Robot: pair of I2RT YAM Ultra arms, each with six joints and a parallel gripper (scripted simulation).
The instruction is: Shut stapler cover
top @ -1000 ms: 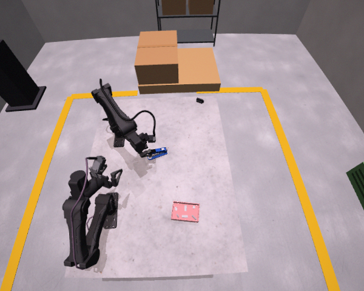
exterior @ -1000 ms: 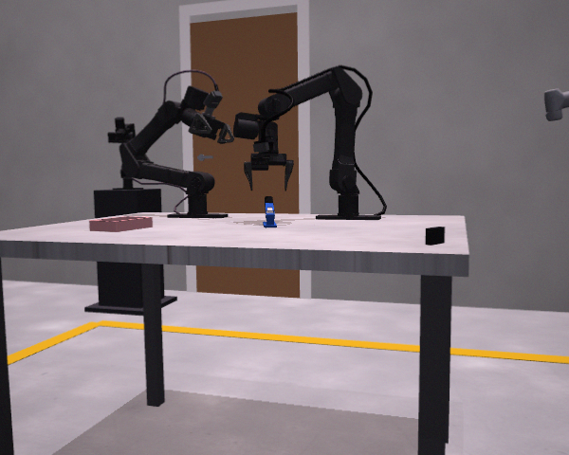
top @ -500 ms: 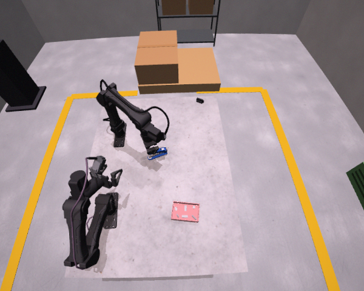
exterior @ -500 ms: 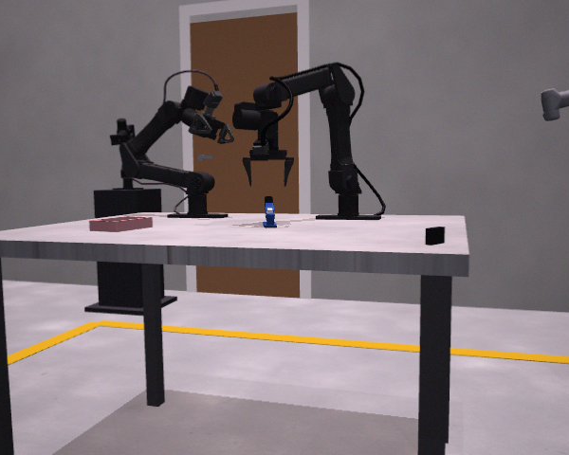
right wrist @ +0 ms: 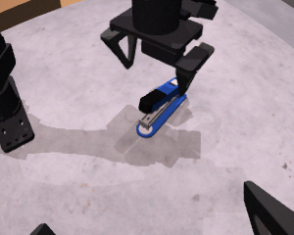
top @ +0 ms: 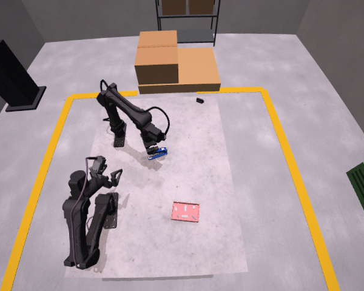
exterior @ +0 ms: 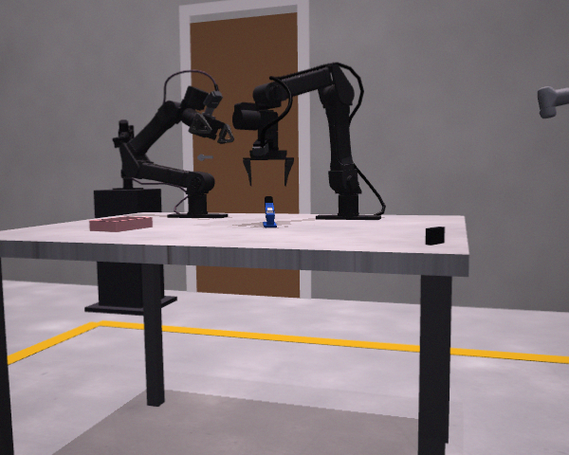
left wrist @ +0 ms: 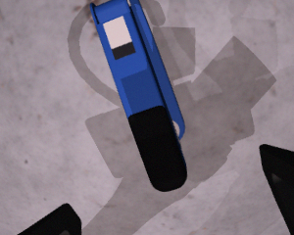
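The stapler is 3 cm ahead of my left hand, 1 cm to the left of it and 8 cm below it. The rest, counted from my left hand: black block 36 cm ahead, 46 cm to the left, 10 cm below; then pink tray 18 cm ahead, 36 cm to the right, 11 cm below.
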